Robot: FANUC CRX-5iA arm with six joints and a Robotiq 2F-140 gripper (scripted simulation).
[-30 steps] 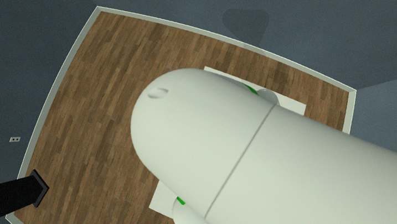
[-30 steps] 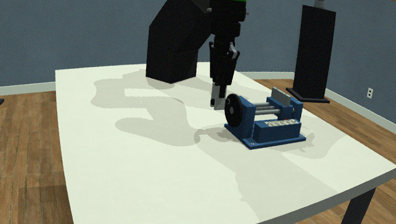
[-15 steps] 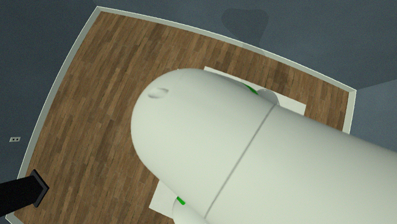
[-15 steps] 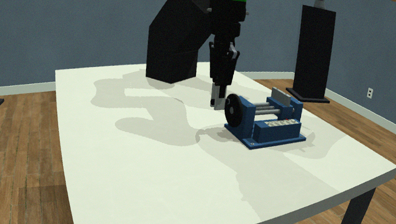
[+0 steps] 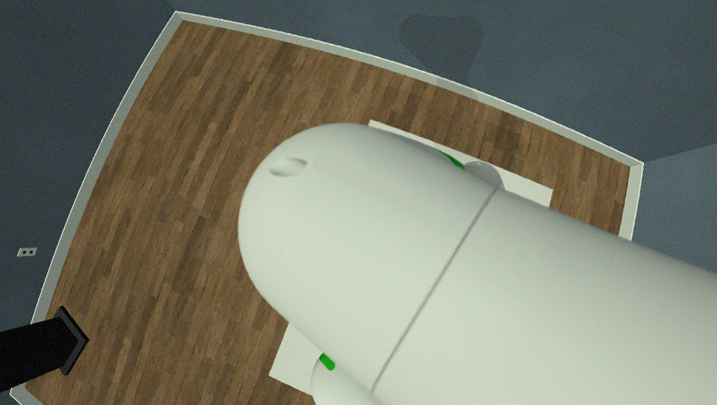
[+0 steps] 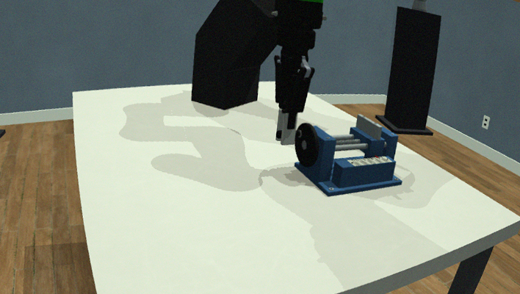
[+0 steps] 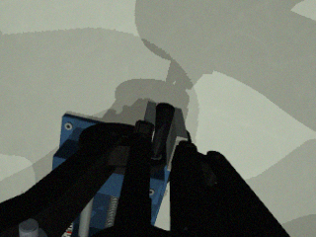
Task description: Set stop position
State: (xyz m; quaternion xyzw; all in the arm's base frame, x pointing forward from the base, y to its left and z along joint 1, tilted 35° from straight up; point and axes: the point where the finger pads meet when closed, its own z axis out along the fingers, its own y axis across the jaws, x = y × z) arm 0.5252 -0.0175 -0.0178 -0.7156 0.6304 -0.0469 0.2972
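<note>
Now: hand 2 cm to the right of the handwheel and 2 cm above it. The rest, counted from my hand: stop block: 19 cm to the left, 2 cm below.
</note>
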